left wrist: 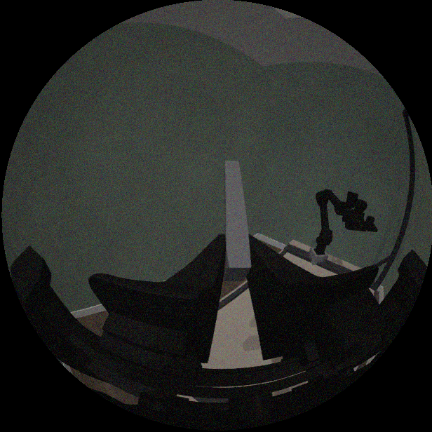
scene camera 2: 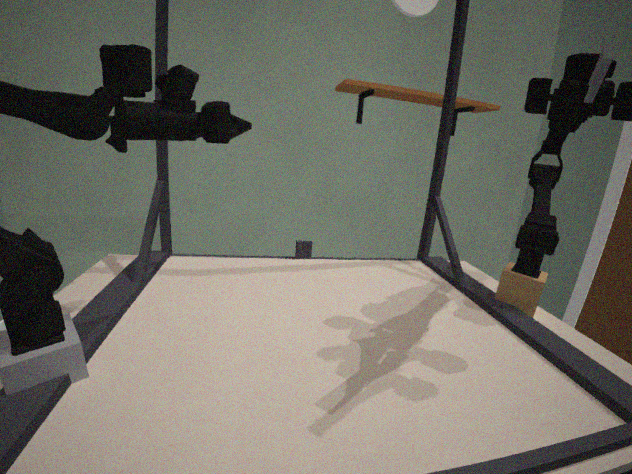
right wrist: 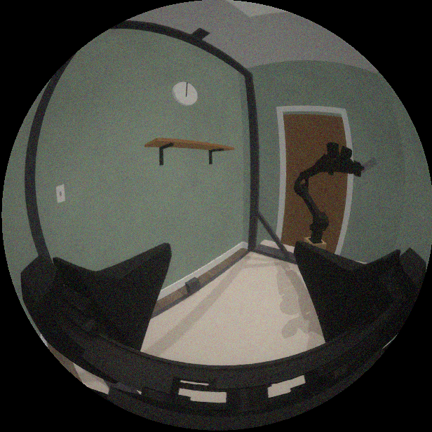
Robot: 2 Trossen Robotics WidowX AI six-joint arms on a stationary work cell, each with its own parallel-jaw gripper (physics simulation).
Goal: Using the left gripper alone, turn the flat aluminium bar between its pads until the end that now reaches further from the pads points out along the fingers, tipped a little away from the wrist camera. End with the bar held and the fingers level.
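Pixels of known places: left gripper, fingertip midpoint: [scene camera 2: 593,88]; right gripper, fingertip midpoint: [scene camera 2: 236,126]; left arm's base, origin of the base link: [scene camera 2: 526,271]; right arm's base, origin of the base link: [scene camera 2: 37,337].
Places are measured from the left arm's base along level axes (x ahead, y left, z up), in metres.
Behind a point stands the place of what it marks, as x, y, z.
Note:
The flat aluminium bar [scene camera 2: 600,80] {0.283, 0.052, 0.398} [left wrist: 237,215] [right wrist: 370,163] is between the pads of my left gripper [scene camera 2: 591,96] {0.256, 0.045, 0.393} [left wrist: 233,240] [right wrist: 364,168], which is shut on it. In the left wrist view the bar's narrow far end stands well above the fingertips, and its short near end, with a darker end face, shows low between the fingers. In the right wrist view the bar slants up and outward from the fingertips, while the fingers point slightly down. The pads' contact with the bar is partly hidden. My right gripper [scene camera 2: 247,126] {0.558, -0.467, 0.280} [right wrist: 234,249] is open and empty.
A pale table [scene camera 2: 204,357] {0.694, -0.349, -0.101} [right wrist: 225,330] lies below both arms, with arm shadows on it. Dark frame posts [scene camera 2: 444,132] {-0.101, -0.327, 0.339} [right wrist: 254,165] stand at its back corners. A wooden shelf [scene camera 2: 408,95] [right wrist: 190,145] hangs on the green wall. A brown door [right wrist: 312,135] is behind the left arm.

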